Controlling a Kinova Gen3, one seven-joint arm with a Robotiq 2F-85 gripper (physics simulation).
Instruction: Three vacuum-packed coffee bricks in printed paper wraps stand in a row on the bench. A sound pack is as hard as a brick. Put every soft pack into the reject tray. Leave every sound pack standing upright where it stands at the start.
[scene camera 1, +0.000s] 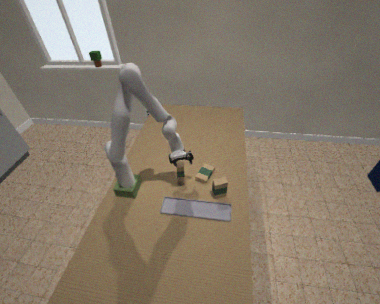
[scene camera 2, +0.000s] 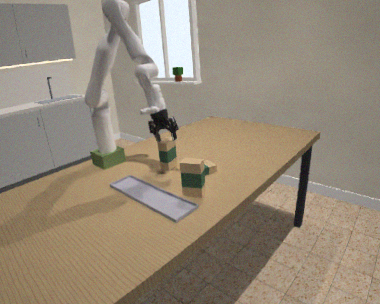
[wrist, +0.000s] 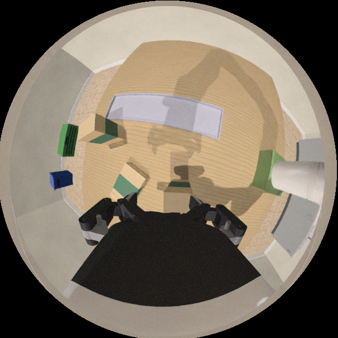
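Where they show: gripper, between the fingertips: (scene camera 1: 183, 164) (scene camera 2: 167, 140); arm's base, origin of its link: (scene camera 1: 128, 182) (scene camera 2: 107, 150).
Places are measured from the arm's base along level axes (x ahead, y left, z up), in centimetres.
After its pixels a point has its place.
Note:
My gripper (scene camera 1: 181, 161) @(x 33.9, y 14.0, z 7.4 cm) (scene camera 2: 166, 138) @(x 33.9, y 14.0, z 7.4 cm) (wrist: 163, 200) is open, pointing down at the top of an upright tan pack with a green band (scene camera 1: 180, 173) @(x 31.6, y 12.9, z -0.1 cm) (scene camera 2: 167, 154) @(x 34.1, y 13.3, z 1.0 cm) (wrist: 177, 200). In the wrist view this pack shows between the fingertips, nearer the right one; how far the tips reach past its top is unclear. A second pack (scene camera 1: 205, 172) @(x 47.1, y 19.9, z -4.1 cm) (scene camera 2: 210, 167) @(x 51.5, y 23.1, z -4.6 cm) (wrist: 129, 181) lies flat, partly hidden in scene view 2. A third pack (scene camera 1: 219, 187) @(x 57.9, y 3.1, z 3.5 cm) (scene camera 2: 193, 178) @(x 59.8, y 3.9, z 0.5 cm) (wrist: 99, 129) stands upright near the tray's end. The reject tray (scene camera 1: 196, 209) @(x 45.8, y -7.3, z -7.3 cm) (scene camera 2: 150, 197) @(x 46.8, y -7.5, z -7.2 cm) (wrist: 140, 107) holds no pack.
The arm's green base block (scene camera 1: 128, 187) @(x 2.3, y -4.2, z 0.4 cm) (scene camera 2: 108, 157) @(x 5.7, y -2.9, z -1.8 cm) (wrist: 265, 172) is on the bench (scene camera 1: 215, 270) @(x 60.8, y -38.4, z -7.5 cm) (scene camera 2: 65, 240) @(x 46.4, y -42.1, z -7.5 cm) (wrist: 245, 100). A green box (wrist: 68, 140) and a blue box (wrist: 61, 179) are beyond the bench edge in the wrist view. A potted plant (scene camera 1: 96, 58) (scene camera 2: 178, 73) stands on the windowsill.

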